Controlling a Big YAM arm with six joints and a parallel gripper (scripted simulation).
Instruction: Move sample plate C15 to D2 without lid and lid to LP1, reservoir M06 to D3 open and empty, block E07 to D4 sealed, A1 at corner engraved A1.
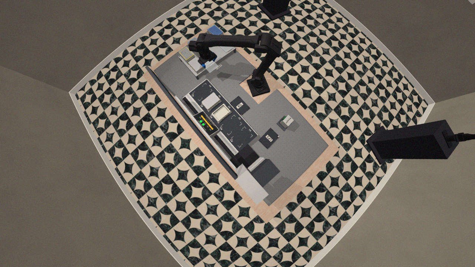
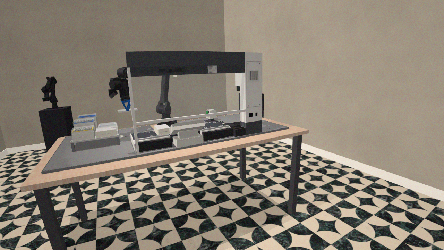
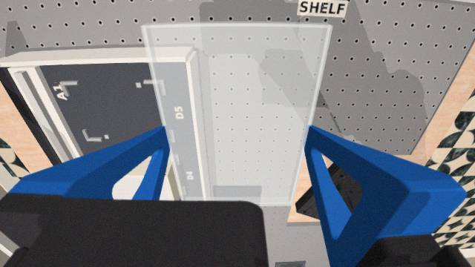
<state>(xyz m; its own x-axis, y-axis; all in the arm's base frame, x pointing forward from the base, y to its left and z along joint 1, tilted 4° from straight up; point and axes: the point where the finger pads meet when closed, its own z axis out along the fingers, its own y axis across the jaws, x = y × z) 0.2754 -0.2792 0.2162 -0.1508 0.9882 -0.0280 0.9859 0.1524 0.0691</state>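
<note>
Now: hand 10 mm above the clear plate lid. The rest, counted from my hand: white block: 140 mm to the right, 130 mm below, 70 mm ahead; shelf label: 210 mm below, 100 mm behind, 70 mm to the right; shelf: 230 mm to the right, 150 mm below, 80 mm behind.
</note>
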